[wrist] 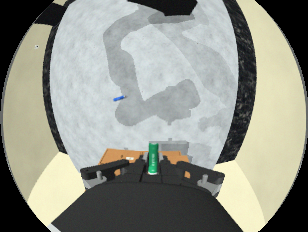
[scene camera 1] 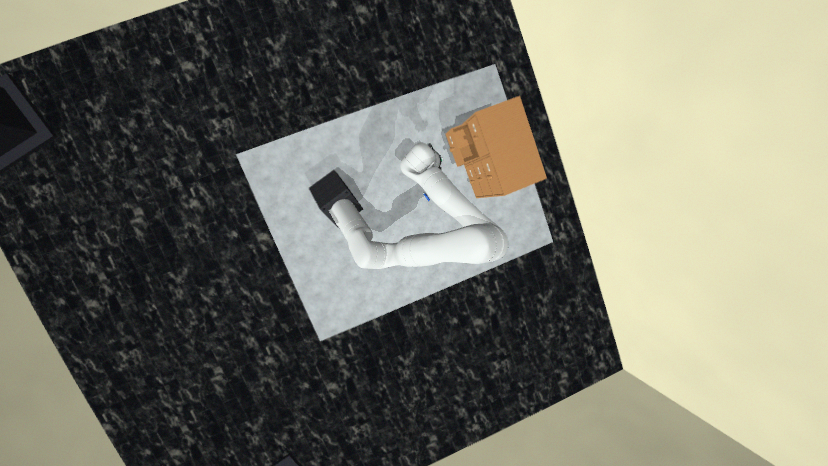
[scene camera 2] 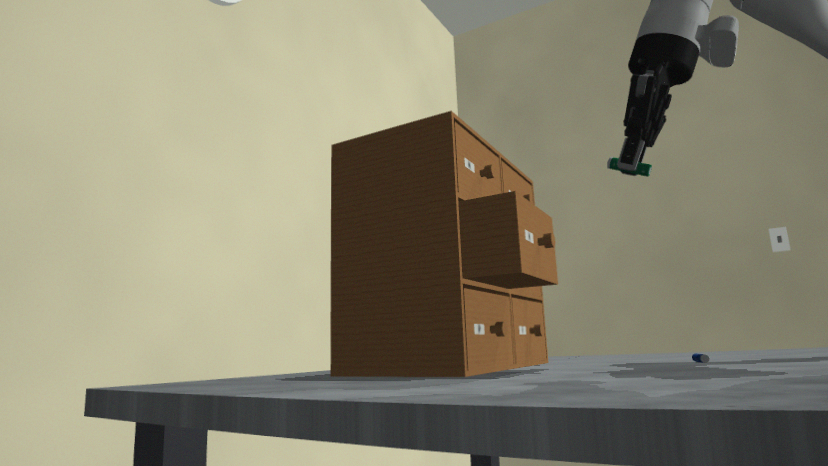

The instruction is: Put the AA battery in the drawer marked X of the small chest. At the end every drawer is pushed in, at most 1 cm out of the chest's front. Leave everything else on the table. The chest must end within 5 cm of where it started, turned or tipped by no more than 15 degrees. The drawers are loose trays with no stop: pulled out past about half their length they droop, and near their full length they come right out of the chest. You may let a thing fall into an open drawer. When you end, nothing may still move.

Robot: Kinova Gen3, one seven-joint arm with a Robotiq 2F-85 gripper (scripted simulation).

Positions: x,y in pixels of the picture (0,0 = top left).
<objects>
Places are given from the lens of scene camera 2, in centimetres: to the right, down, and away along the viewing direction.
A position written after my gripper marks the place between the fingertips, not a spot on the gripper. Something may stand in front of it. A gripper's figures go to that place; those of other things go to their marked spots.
my gripper (scene camera 2: pixel 626 171): 26, -7, 60
wooden chest (scene camera 2: pixel 397 310): -2, 9, 60
drawer (scene camera 2: pixel 501 235): 10, 0, 56
</objects>
